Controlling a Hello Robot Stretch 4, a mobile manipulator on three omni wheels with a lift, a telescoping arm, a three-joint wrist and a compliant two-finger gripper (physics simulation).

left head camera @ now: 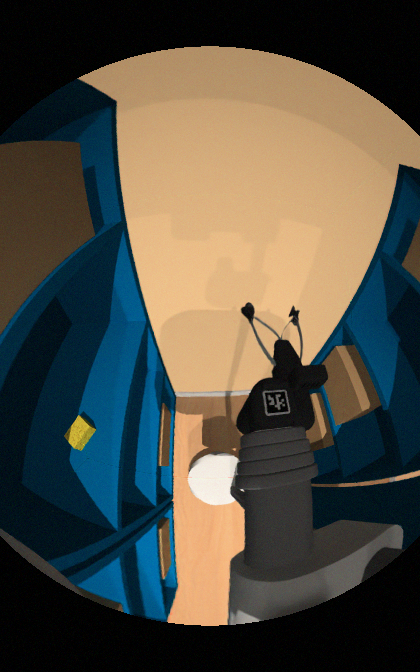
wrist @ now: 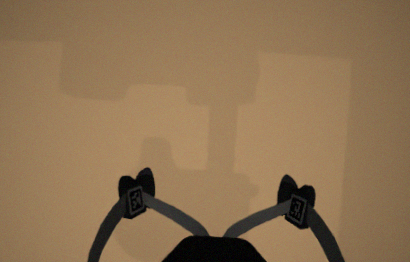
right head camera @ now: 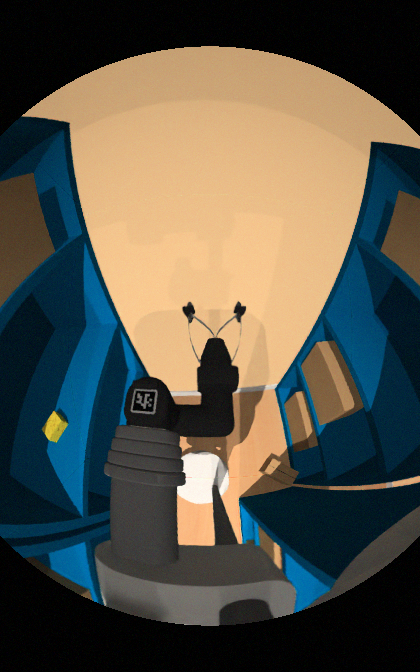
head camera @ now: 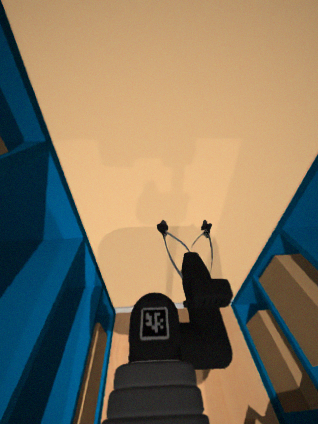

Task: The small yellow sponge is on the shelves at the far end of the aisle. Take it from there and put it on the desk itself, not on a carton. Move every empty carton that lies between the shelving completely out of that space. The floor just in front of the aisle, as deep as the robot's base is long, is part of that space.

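Where they show: hand, its tool point: [left head camera: 270,309] [wrist: 215,192] [right head camera: 213,307] [head camera: 184,225]; robot's base, origin of its link: [left head camera: 216,477] [right head camera: 200,475].
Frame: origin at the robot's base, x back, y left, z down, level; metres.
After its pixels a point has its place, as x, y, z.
Observation:
The small yellow sponge [left head camera: 80,432] @(-0.136, 0.471, -1.008) [right head camera: 55,426] @(-0.135, 0.463, -1.008) lies on a board of the left blue shelving [left head camera: 100,450] @(-0.098, 0.410, -0.963) [right head camera: 75,425] @(-0.167, 0.405, -0.963), near its front edge. My gripper [head camera: 185,227] @(-0.459, -0.094, -1.216) [left head camera: 271,312] @(-0.459, -0.094, -1.216) [right head camera: 214,311] @(-0.459, -0.094, -1.216) [wrist: 216,192] @(-0.459, -0.094, -1.216) is open and empty, with its fingers pointing at the end wall. The sponge is to the left of the gripper and apart from it. A small brown carton [right head camera: 280,472] @(0.027, -0.576, -0.152) is on the floor at the foot of the right shelving, beside my base, in the right head view. Whether it is empty cannot be seen. The desk does not show.
The end wall [head camera: 160,75] @(-0.740, -0.030, -1.596) [left head camera: 240,150] @(-0.739, -0.014, -1.637) [right head camera: 215,150] @(-0.742, -0.109, -1.633) closes the aisle ahead. The right blue shelving [head camera: 300,215] @(-0.715, -0.765, -1.048) [right head camera: 345,300] @(-0.717, -0.810, -1.069) holds brown cartons, one at mid height [left head camera: 345,387] @(-0.413, -0.736, -0.710) [right head camera: 330,382] @(-0.416, -0.736, -0.745). A large carton [left head camera: 40,215] @(-0.360, 0.370, -1.530) is high on the left. My white base [left head camera: 212,480] @(0.013, 0.035, -0.187) [right head camera: 200,477] @(0.001, -0.008, -0.187) stands close between both shelvings.

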